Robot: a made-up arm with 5 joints. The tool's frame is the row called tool. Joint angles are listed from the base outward. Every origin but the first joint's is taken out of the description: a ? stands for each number. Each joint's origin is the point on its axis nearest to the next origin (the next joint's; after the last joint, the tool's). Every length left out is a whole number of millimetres.
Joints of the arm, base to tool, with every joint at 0 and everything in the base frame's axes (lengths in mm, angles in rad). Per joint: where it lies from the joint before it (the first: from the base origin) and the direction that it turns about. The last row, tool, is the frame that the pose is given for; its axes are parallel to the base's.
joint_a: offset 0 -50 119 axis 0 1 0
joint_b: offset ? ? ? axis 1 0 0
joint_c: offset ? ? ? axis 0 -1 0
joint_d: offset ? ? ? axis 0 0 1
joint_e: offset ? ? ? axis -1 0 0
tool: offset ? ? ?
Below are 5 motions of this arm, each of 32 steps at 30 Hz.
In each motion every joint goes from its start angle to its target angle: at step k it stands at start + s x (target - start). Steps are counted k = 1, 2, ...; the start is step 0. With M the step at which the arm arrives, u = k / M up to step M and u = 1 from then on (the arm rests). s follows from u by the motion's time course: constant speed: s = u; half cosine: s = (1 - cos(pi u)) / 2; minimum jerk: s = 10 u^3 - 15 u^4 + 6 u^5.
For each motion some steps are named. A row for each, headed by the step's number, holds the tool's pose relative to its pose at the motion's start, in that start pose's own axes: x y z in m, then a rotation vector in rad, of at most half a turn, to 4 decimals.
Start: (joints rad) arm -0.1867 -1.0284 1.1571 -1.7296 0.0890
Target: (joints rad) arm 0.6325 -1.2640 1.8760 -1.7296 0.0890
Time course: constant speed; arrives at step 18
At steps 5, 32:
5: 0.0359 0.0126 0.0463 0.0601 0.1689 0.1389
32: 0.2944 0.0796 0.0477 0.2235 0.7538 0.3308

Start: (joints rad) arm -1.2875 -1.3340 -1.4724 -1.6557 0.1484
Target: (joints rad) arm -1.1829 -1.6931 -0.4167 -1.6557 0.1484
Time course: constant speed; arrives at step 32
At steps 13, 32:
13: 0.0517 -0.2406 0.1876 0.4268 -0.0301 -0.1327
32: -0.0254 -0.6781 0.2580 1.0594 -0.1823 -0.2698

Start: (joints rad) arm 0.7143 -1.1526 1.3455 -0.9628 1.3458
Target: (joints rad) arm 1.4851 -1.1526 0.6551 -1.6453 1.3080
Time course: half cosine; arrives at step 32
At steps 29, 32:
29: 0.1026 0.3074 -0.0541 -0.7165 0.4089 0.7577
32: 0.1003 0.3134 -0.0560 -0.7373 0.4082 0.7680

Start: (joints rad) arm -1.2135 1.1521 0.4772 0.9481 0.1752
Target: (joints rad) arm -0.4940 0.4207 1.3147 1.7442 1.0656
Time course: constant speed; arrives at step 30
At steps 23, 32:
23: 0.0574 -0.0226 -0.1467 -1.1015 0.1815 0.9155
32: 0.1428 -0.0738 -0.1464 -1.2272 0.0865 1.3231

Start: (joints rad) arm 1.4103 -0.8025 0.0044 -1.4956 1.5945
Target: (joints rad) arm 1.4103 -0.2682 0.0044 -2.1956 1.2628
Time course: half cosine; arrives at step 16
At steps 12, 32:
12: 0.0720 0.0837 0.0725 0.1674 0.6385 0.3792
32: 0.0888 0.1038 0.0804 0.1629 0.7529 0.4225

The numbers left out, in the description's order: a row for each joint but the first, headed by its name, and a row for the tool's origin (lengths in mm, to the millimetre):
joint_b: -248 0 -67
joint_c: 0 -69 7
joint_d: 209 0 492
joint_e: 31 64 0
tool: 0 348 -104

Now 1 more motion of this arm.
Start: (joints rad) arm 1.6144 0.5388 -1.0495 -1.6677 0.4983
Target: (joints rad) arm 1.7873 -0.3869 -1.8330 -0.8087 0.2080
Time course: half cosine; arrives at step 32
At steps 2, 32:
2: 0.0004 0.0033 -0.0021 -0.0058 -0.0040 -0.0020
32: 0.2133 0.1368 -0.3934 -0.5659 0.2204 -0.0755

